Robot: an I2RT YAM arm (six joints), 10 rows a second.
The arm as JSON. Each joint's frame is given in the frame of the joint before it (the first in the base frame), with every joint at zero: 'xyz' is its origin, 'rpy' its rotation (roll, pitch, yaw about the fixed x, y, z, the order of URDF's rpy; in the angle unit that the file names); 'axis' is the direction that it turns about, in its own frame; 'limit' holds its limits. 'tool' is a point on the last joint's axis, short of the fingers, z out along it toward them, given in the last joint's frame.
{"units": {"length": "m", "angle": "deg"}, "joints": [
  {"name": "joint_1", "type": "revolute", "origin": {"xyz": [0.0, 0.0, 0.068], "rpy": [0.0, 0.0, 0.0]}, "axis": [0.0, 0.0, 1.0], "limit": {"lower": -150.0, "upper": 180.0}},
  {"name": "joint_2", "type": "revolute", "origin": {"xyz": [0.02, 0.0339, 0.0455], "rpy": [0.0, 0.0, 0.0]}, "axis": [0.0, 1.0, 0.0], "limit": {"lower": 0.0, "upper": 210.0}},
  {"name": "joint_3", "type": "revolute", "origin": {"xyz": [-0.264, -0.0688, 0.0], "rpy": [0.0, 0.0, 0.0]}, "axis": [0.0, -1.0, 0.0], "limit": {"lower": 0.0, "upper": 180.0}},
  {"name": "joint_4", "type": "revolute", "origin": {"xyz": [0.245, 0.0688, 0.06], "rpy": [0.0, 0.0, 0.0]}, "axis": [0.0, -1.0, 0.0], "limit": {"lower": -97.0, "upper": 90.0}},
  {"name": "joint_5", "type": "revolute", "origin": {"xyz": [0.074, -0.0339, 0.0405], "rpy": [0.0, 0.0, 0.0]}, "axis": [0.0, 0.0, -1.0], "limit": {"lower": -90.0, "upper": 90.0}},
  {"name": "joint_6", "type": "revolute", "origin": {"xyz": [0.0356, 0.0, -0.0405], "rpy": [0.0, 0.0, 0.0]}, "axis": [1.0, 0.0, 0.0], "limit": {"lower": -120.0, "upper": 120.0}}
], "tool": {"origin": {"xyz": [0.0, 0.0, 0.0], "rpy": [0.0, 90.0, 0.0]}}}
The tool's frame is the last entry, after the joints.
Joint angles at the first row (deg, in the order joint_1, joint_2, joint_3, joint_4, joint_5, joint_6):
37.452, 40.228, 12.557, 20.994, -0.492, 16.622
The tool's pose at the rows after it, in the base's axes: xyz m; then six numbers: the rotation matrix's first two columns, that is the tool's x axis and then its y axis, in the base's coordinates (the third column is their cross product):
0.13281, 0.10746, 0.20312, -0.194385, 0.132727, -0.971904, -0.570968, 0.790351, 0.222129
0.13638, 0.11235, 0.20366, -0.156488, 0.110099, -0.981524, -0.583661, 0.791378, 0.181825
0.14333, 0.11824, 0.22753, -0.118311, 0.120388, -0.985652, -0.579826, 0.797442, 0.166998
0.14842, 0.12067, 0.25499, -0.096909, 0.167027, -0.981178, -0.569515, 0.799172, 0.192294
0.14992, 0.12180, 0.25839, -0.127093, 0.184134, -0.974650, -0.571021, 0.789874, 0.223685
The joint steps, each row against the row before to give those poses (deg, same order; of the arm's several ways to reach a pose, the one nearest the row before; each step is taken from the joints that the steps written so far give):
2.079, 0.786, -2.623, 5.616, 3.150, -3.540
0.565, 3.169, 0.240, 3.979, 0.390, -2.405
0.197, 1.093, 5.029, -1.925, 0.984, -0.962
-0.305, -0.019, 5.332, -2.926, 0.679, 1.290
-0.154, 0.350, 1.202, -1.595, -0.679, 1.902

